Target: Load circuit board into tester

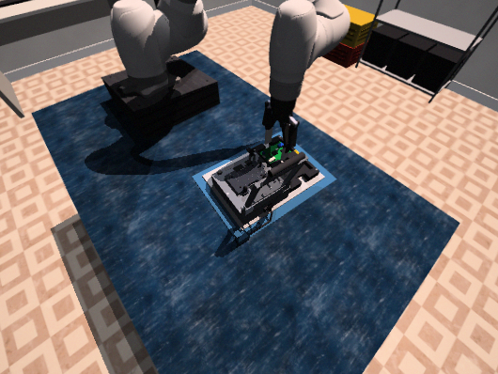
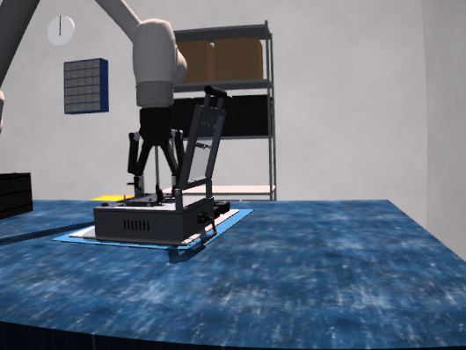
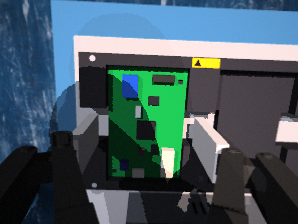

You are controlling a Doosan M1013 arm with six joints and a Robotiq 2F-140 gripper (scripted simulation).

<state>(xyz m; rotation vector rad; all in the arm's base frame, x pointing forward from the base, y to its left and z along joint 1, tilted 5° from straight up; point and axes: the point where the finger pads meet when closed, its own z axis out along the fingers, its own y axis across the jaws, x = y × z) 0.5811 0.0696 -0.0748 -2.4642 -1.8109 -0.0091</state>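
My gripper is now 4 cm above the green circuit board. Round my hand: latch hook 11 cm to the right, 4 cm behind, 3 cm above; tester lid 22 cm to the right, 13 cm above, 12 cm ahead; tester plate 18 cm to the right, 1 cm ahead, 1 cm above.
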